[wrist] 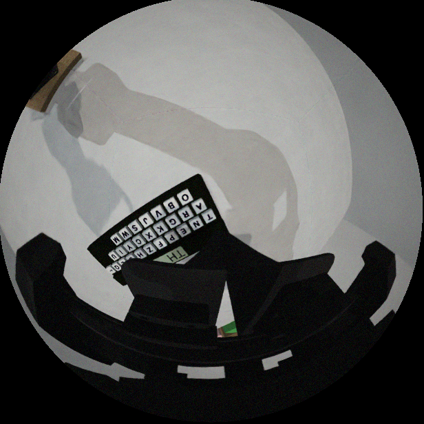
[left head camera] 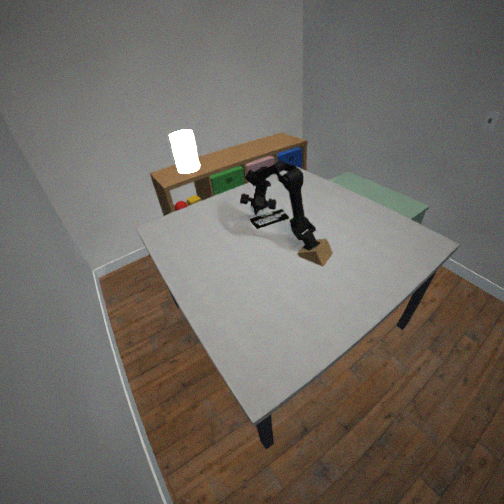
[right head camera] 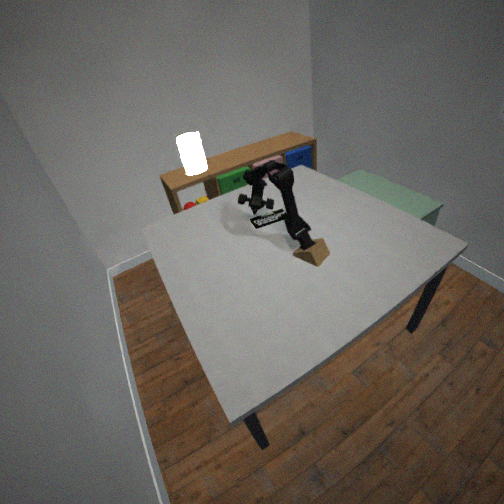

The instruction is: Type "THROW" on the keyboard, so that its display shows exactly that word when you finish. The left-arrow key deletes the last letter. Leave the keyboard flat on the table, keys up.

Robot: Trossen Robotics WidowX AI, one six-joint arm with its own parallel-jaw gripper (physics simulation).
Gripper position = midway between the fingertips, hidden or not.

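Note:
Black keyboard [wrist: 177, 223], visible. My gripper [wrist: 219, 235], visible too.

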